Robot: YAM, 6 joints.
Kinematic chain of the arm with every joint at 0, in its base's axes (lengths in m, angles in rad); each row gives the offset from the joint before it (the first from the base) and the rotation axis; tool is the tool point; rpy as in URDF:
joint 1: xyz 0 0 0.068 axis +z
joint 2: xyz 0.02 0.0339 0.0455 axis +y
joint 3: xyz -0.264 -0.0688 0 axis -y
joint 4: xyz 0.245 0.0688 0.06 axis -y
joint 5: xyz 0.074 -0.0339 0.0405 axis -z
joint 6: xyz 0.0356 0 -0.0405 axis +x
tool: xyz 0 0 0 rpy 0 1.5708 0
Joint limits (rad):
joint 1: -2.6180..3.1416
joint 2: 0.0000..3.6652
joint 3: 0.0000..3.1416
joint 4: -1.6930..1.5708
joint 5: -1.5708..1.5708
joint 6: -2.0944..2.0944
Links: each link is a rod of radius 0.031 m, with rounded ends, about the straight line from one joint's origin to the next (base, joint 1, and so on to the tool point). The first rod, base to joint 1, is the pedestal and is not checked.
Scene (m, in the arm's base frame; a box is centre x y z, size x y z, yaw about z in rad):
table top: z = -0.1
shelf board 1: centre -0.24 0.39 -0 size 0.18 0.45 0.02 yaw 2.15
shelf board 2: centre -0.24 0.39 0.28 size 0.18 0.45 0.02 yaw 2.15
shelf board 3: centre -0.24 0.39 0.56 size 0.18 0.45 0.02 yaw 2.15
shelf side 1: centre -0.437 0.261 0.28 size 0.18 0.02 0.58 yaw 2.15
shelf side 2: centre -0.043 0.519 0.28 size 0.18 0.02 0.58 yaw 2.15
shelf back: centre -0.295 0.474 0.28 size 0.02 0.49 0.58 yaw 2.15
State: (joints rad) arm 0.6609 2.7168 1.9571 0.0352 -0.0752 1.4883
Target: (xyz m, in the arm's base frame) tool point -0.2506 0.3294 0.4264
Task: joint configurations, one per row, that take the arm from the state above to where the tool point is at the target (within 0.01 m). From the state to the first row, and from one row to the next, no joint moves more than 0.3 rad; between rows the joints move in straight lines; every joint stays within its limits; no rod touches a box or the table.
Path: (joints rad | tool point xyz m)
1: 0.7730 2.4678 1.9734 -0.0236 -0.2017 1.4412 | 0.3995 0.3997 0.1609
2: 0.8851 2.2189 1.9896 -0.0825 -0.3283 1.3941 | 0.3293 0.4207 0.2937
3: 0.9972 1.9699 2.0059 -0.1413 -0.4548 1.3470 | 0.2423 0.4038 0.4144
4: 1.1094 1.7209 2.0221 -0.2002 -0.5813 1.2999 | 0.1512 0.3480 0.5150
5: 1.3876 1.6090 1.8675 -0.2549 -0.5005 1.3470 | 0.0482 0.3540 0.4983
6: 1.6659 1.4971 1.7129 -0.3096 -0.4197 1.3941 | -0.0461 0.3302 0.4779
7: 1.9441 1.3851 1.5582 -0.3643 -0.3389 1.4412 | -0.1233 0.2824 0.4538
8: 2.2224 1.2732 1.4036 -0.4190 -0.2581 1.4883 | -0.1780 0.2184 0.4264
9: 2.2116 1.5042 1.5849 -0.2945 -0.2483 1.4883 | -0.2150 0.2736 0.4334
10: 2.2008 1.7353 1.7662 -0.1701 -0.2384 1.4883 | -0.2506 0.3294 0.4264

